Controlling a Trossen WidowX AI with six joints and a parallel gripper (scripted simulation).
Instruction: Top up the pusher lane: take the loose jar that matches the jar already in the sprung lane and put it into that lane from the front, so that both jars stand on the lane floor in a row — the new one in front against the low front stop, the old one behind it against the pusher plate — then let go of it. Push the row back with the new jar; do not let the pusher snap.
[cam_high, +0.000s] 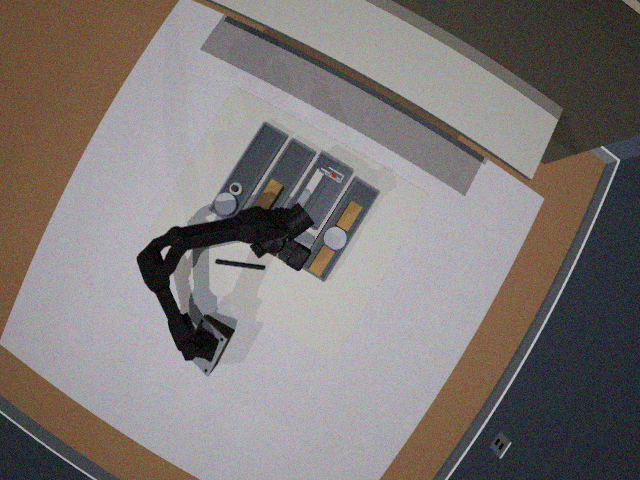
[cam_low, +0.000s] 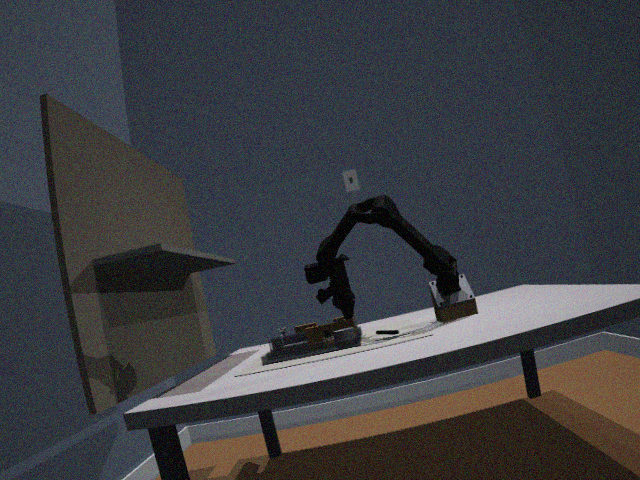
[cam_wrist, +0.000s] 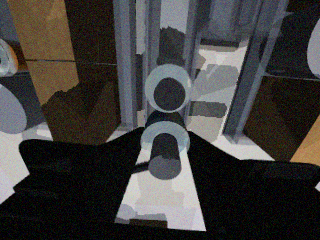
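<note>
My gripper tip is now 100 mm past the black bar, 70 mm to the right of it and 50 mm above it. Round my gripper tip: wall shelf (510 mm ahead, 60 mm to the right, 320 mm above); then red mark (220 mm ahead, 80 mm to the right, 20 mm above).
</note>
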